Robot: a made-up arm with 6 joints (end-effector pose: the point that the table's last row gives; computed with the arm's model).
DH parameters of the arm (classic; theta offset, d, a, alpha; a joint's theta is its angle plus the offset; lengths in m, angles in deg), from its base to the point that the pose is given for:
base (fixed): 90 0.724 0.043 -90
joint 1: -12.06 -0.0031 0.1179 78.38
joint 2: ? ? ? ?
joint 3: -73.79 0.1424 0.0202 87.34
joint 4: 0 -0.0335 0.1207 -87.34
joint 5: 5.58 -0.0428 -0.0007 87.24
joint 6: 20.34 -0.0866 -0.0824 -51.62
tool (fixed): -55.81 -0.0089 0 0
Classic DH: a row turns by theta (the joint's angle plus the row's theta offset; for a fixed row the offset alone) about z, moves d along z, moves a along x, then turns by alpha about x.
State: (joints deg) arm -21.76 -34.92 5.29 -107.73 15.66 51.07
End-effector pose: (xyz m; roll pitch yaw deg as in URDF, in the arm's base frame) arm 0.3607 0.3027 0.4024 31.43 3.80 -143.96
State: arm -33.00 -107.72 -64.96 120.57 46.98 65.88
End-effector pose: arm 0.2520 0.0624 0.5046 -106.03 74.96 -27.37
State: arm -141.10 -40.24 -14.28 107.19 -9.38 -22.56
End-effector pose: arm 0.4484 0.0830 0.9414 37.64 -13.64 -96.41
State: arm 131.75 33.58 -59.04 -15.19 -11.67 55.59
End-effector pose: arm 0.2042 -0.1858 0.5466 -74.61 -24.24 -177.16
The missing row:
joint 2: -87.53 -0.3043 0.208 -101.81
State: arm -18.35 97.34 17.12 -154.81 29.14 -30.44
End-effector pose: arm -0.1243 0.5512 0.5517 -23.34 69.32 -58.86
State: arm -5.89 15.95 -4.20 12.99 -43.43 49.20
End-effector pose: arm 0.3463 0.3677 0.7453 173.00 -0.93 171.47
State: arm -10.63 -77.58 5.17 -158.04 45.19 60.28
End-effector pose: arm 0.3630 0.1114 0.3326 36.12 32.58 166.10
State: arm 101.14 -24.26 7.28 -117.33 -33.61 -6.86
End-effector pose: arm 0.3998 -0.3389 0.6667 105.41 19.48 -164.85
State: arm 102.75 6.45 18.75 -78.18 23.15 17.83
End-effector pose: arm 0.3069 -0.3367 0.5053 -154.75 -61.34 97.91
